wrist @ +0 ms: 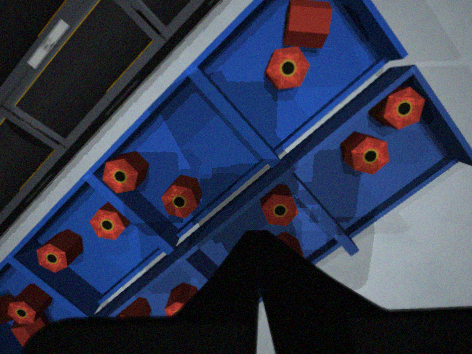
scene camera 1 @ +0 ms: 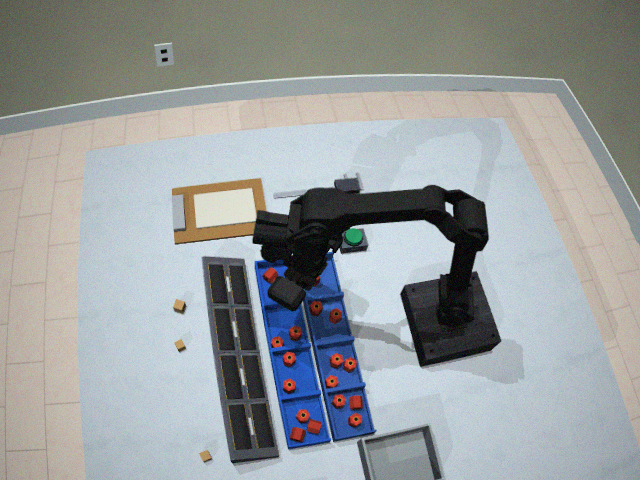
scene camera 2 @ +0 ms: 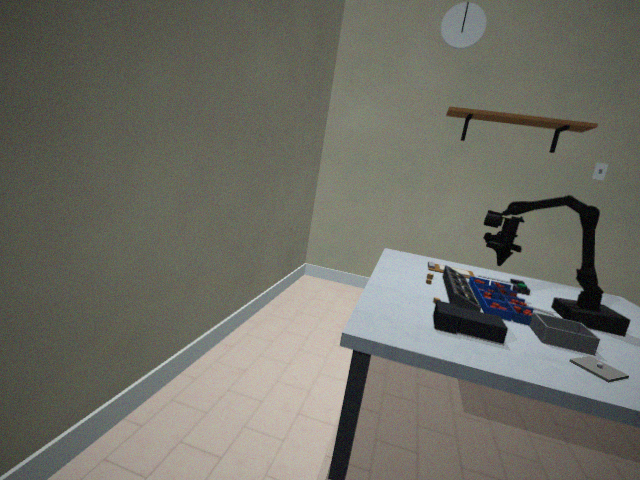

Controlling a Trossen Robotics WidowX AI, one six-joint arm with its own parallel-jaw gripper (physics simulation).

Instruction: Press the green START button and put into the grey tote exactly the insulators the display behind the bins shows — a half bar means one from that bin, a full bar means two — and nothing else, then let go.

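The green START button (scene camera 1: 353, 236) (scene camera 2: 522, 285) stands behind the blue bins (scene camera 1: 305, 372) (wrist: 240, 125), which form two rows of four. Orange-red hexagonal insulators with dark holes, such as one (scene camera 1: 288, 385) (wrist: 287, 68), stand in them. Some red pieces, such as one (scene camera 1: 355, 401) (wrist: 309, 24), show no hole. The display (scene camera 1: 255, 455) (wrist: 112, 95) has dark cells with thin yellow outlines and no filled bars visible. The grey tote (scene camera 1: 395, 435) (scene camera 2: 566, 333) shows no insulator in its visible part. My gripper (scene camera 2: 499, 261) (wrist: 256, 241) is shut and empty, high above the bins; the arm hides its fingertips in scene camera 1.
A clipboard (scene camera 1: 217, 237) and a grey tool (scene camera 1: 347, 184) lie at the back. Small brown cubes, such as one (scene camera 1: 179, 305), lie left of the display. In scene camera 2, a long black box (scene camera 2: 467, 322) and a flat plate (scene camera 2: 599, 367) lie near the tote.
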